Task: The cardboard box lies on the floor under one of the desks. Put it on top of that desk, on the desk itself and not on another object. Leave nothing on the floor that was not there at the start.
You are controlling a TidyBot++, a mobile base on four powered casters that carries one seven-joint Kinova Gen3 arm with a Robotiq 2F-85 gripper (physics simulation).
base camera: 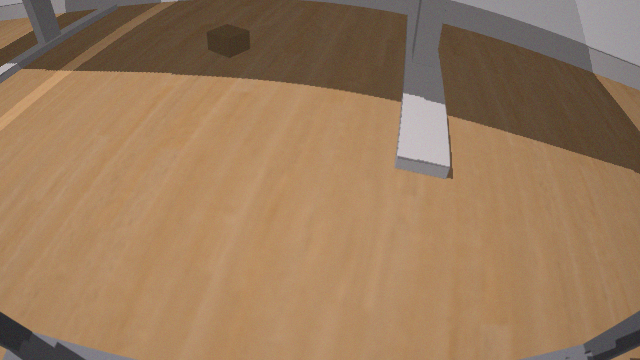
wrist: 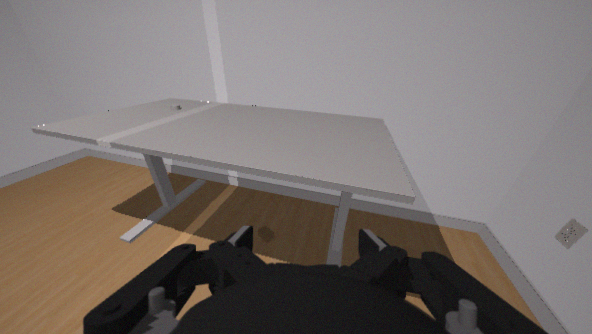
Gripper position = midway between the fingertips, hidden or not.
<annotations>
gripper: wrist 305, 239; not seen in the base camera view (out of frame)
same spot on wall: point(base camera: 596, 43) = point(wrist: 438, 212)
</annotations>
